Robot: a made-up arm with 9 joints.
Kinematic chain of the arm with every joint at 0, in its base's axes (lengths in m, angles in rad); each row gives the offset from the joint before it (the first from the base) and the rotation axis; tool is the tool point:
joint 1: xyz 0 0 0.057 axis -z
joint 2: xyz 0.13 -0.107 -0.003 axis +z
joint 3: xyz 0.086 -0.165 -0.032 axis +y
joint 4: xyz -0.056 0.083 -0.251 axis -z
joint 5: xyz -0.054 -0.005 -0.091 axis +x
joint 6: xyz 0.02 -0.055 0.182 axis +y
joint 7: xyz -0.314 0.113 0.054 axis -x
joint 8: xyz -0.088 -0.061 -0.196 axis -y
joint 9: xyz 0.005 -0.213 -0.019 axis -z
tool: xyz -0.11 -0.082 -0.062
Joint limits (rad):
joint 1: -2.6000..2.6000
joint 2: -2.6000..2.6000
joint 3: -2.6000..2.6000
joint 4: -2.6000..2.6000
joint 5: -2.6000..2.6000
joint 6: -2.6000..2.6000
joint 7: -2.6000..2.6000
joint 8: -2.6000..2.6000
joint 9: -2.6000..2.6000
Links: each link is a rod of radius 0.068 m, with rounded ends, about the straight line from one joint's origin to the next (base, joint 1, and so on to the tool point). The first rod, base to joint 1, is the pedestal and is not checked.
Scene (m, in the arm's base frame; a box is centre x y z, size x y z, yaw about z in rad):
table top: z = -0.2
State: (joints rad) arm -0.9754 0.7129 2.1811 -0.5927 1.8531 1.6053 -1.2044 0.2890 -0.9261
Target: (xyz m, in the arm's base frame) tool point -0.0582 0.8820 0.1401
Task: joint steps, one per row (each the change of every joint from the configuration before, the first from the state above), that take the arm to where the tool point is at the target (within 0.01 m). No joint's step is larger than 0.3 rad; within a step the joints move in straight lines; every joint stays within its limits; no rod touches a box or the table.
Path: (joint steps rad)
1: -0.2273 0.1875 0.0627 0.0562 -0.1581 -0.0246 -0.1054 -0.0069 0.0115
2: -0.2272 0.1874 0.0627 0.0563 -0.1580 -0.0245 -0.1053 -0.0069 0.0115
3: -0.2273 0.1875 0.0627 0.0562 -0.1581 -0.0246 -0.1054 -0.0068 0.0114

